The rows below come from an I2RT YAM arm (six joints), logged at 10 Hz.
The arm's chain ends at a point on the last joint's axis. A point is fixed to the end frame.
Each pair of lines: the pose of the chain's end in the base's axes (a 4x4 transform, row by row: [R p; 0 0 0 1], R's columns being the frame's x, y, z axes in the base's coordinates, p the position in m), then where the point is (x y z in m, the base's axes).
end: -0.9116 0.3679 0.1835 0.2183; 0.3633 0.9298 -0.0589 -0.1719; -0.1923 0.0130 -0.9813 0.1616; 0 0 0 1
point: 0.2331 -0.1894 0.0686
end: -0.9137 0.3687 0.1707 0.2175; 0.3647 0.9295 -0.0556 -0.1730; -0.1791 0.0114 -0.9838 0.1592; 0 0 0 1
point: 0.2311 -0.1902 0.0660
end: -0.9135 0.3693 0.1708 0.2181; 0.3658 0.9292 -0.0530 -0.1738; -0.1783 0.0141 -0.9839 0.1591; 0 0 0 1
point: 0.2317 -0.1907 0.0658
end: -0.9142 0.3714 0.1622 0.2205; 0.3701 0.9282 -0.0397 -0.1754; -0.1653 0.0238 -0.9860 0.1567; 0 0 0 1
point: 0.2333 -0.1911 0.0631
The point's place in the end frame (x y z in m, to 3 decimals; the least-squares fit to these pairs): -0.002 -0.012 0.095
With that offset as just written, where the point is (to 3 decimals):
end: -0.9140 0.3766 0.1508 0.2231; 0.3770 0.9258 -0.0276 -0.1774; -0.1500 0.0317 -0.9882 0.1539; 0 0 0 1
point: 0.235 -0.192 0.060
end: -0.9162 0.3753 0.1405 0.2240; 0.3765 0.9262 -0.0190 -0.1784; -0.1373 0.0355 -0.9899 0.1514; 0 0 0 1
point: 0.235 -0.192 0.057
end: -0.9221 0.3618 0.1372 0.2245; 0.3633 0.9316 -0.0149 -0.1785; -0.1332 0.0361 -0.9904 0.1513; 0 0 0 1
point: 0.235 -0.192 0.057
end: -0.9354 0.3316 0.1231 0.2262; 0.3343 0.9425 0.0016 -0.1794; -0.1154 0.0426 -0.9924 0.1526; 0 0 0 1
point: 0.236 -0.191 0.058
